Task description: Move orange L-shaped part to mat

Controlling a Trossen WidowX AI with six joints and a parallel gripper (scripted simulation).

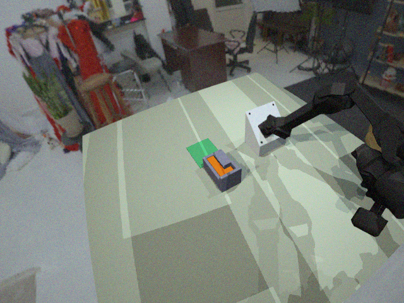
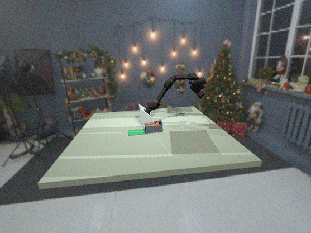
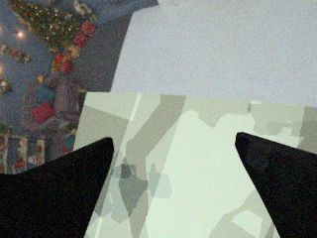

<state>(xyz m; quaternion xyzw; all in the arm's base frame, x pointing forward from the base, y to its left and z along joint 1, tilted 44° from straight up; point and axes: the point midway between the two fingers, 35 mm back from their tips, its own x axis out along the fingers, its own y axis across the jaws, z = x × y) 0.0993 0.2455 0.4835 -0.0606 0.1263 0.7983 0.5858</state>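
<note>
The orange L-shaped part lies 15 cm ahead of my gripper tip, 51 cm to the right of it and 20 cm below it. The rest, counted from my gripper tip: green mat (14 cm ahead, 67 cm to the right, 26 cm below).
</note>
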